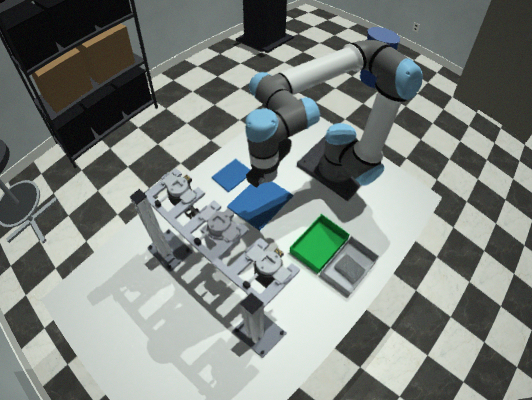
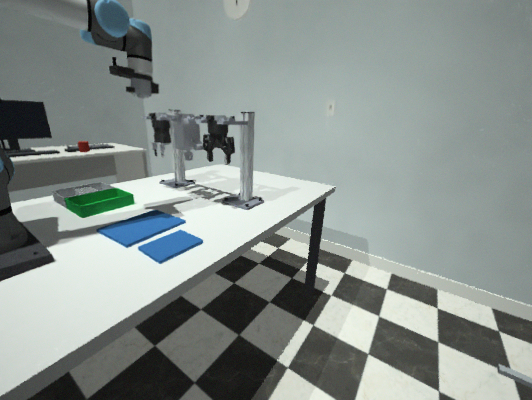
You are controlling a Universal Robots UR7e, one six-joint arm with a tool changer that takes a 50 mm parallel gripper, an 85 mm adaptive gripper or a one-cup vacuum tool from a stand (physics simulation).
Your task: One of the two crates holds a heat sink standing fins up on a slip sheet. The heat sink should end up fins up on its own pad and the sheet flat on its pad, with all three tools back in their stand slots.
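Places are measured from the arm's base along level axes (x ahead, y left, z up), in metres.
Where they show: hand at its tool point: [image 2: 141, 94]; arm's base at its link origin: [image 1: 336, 167].
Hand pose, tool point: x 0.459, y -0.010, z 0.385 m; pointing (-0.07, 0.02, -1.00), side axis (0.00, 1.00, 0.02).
Things, the pixels of their top centre, and the offset from my tool point. "spot": a spot on its surface instead.
- green crate at its top centre: [image 1: 320, 240] [image 2: 100, 196] dz -0.374, dx -0.123, dy +0.157 m
- larger blue pad at a spot on its surface: [image 2: 140, 228] spot: dz -0.407, dx -0.160, dy -0.159 m
- smaller blue pad at a spot on its surface: [image 2: 171, 245] [image 1: 231, 171] spot: dz -0.407, dx -0.172, dy -0.323 m
- vacuum tool at its top centre: [image 1: 216, 217] [image 2: 187, 112] dz -0.053, dx +0.168, dy -0.034 m
A grey block, the heat sink by its place [image 1: 350, 265], lies in the grey crate [image 1: 334, 283] [image 2: 59, 196]; its fins and the slip sheet cannot be made out. The green crate [image 1: 319, 245] [image 2: 102, 204] adjoins it. The larger blue pad [image 1: 255, 202] [image 2: 140, 228] and the smaller blue pad [image 1: 231, 175] [image 2: 171, 245] lie bare. The arm's wrist [image 1: 264, 175] [image 2: 142, 87] carries no tool, high above the larger pad. In the stand [image 1: 150, 220] [image 2: 247, 160] hang the adaptive gripper [image 2: 219, 160], open and empty, the parallel gripper [image 2: 158, 151], fingers apart, and the vacuum tool [image 2: 188, 136] between them.
The arm's base [image 1: 327, 170] [image 2: 25, 257] stands behind the pads and crates. The stand's two posts and raised rail rise in front of the pads. A desk [image 2: 75, 167] with a monitor [image 2: 25, 119] and a red object [image 2: 83, 146] is beyond the table.
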